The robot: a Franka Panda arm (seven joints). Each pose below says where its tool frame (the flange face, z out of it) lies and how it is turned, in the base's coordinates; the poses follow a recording.
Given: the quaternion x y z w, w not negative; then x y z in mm.
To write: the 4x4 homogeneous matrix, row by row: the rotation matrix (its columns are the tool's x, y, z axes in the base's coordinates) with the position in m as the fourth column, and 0 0 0 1 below. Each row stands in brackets. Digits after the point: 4 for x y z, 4 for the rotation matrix.
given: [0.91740, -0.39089, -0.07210, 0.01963, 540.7, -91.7, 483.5]
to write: [[0.6840, -0.7144, -0.1476, 0.5407], [-0.7200, -0.6936, 0.0203, -0.0917], [-0.1169, 0.0924, -0.9888, 0.4835], [0, 0, 0, 1]]
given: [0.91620, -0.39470, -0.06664, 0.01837, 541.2, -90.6, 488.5]
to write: [[0.6795, -0.7208, -0.1366, 0.5412], [-0.7257, -0.6877, 0.0189, -0.0906], [-0.1076, 0.0863, -0.9904, 0.4885], [0, 0, 0, 1]]
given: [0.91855, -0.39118, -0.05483, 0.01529, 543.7, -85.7, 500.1]
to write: [[0.6879, -0.7170, -0.1127, 0.5437], [-0.7203, -0.6935, 0.0148, -0.0857], [-0.0888, 0.0710, -0.9935, 0.5001], [0, 0, 0, 1]]
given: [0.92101, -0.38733, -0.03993, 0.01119, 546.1, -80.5, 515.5]
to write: [[0.6968, -0.7126, -0.0822, 0.5461], [-0.7144, -0.6997, 0.0103, -0.0805], [-0.0649, 0.0515, -0.9966, 0.5155], [0, 0, 0, 1]]
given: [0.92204, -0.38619, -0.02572, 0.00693, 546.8, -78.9, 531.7]
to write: [[0.7004, -0.7118, -0.0528, 0.5468], [-0.7125, -0.7016, 0.0071, -0.0789], [-0.0421, 0.0326, -0.9986, 0.5317], [0, 0, 0, 1]]
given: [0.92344, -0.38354, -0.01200, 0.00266, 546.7, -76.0, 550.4]
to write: [[0.7055, -0.7083, -0.0242, 0.5467], [-0.7084, -0.7058, 0.0043, -0.0760], [-0.0201, 0.0141, -0.9997, 0.5504], [0, 0, 0, 1]]
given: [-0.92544, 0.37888, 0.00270, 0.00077, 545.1, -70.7, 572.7]
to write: [[0.7129, -0.7013, -0.0044, 0.5451], [-0.7013, -0.7129, 0.0035, -0.0707], [-0.0056, 0.0006, -1.0000, 0.5727], [0, 0, 0, 1]]
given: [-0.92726, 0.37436, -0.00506, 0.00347, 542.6, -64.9, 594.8]
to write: [[0.7197, -0.6942, 0.0120, 0.5426], [-0.6943, -0.7197, 0.0026, -0.0649], [0.0068, -0.0102, -0.9999, 0.5948], [0, 0, 0, 1]]
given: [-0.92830, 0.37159, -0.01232, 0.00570, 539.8, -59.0, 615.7]
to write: [[0.7235, -0.6898, 0.0271, 0.5398], [-0.6900, -0.7238, 0.0014, -0.0590], [0.0186, -0.0197, -0.9996, 0.6157], [0, 0, 0, 1]]
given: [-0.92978, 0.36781, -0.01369, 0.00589, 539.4, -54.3, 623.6]
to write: [[0.7291, -0.6838, 0.0298, 0.5394], [-0.6841, -0.7294, 0.0009, -0.0543], [0.0211, -0.0210, -0.9996, 0.6236], [0, 0, 0, 1]]
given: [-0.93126, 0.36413, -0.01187, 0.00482, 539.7, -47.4, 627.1]
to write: [[0.7345, -0.6781, 0.0256, 0.5397], [-0.6783, -0.7348, 0.0003, -0.0474], [0.0186, -0.0176, -0.9997, 0.6271], [0, 0, 0, 1]]
